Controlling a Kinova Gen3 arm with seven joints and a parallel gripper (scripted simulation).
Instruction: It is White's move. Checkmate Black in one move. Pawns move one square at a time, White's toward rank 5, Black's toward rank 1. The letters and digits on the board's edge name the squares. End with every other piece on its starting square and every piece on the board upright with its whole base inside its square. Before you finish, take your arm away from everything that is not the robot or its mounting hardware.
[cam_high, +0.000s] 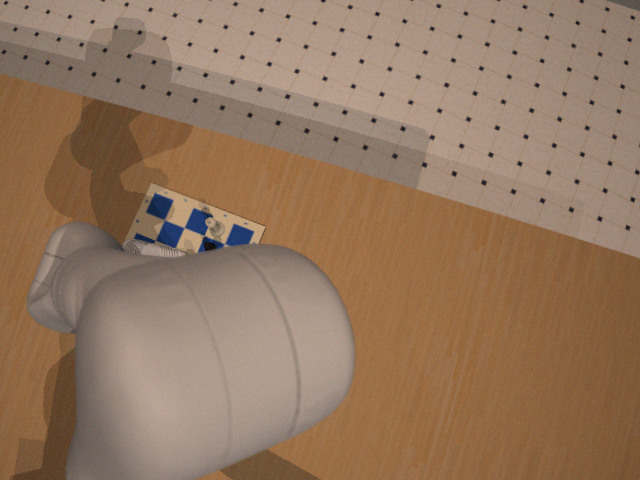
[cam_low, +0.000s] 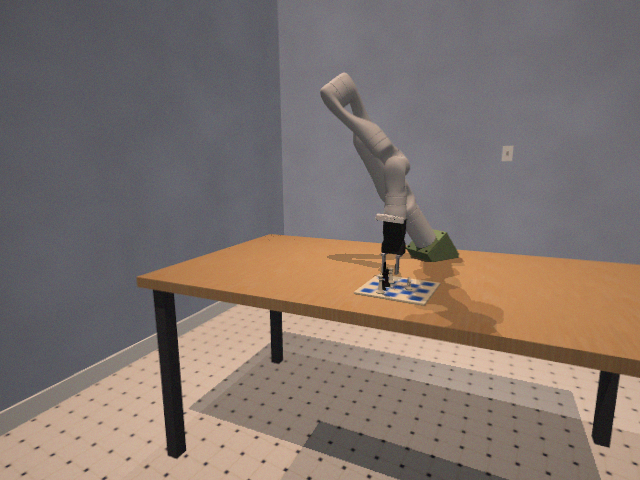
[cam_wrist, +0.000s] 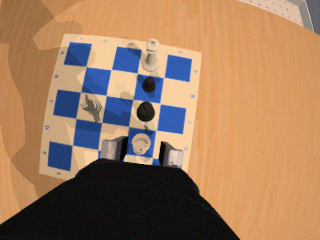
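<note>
Right now my hand is 50 mm short of the blue-and-cream chessboard, 30 mm to the right of it and 50 mm above it.
</note>
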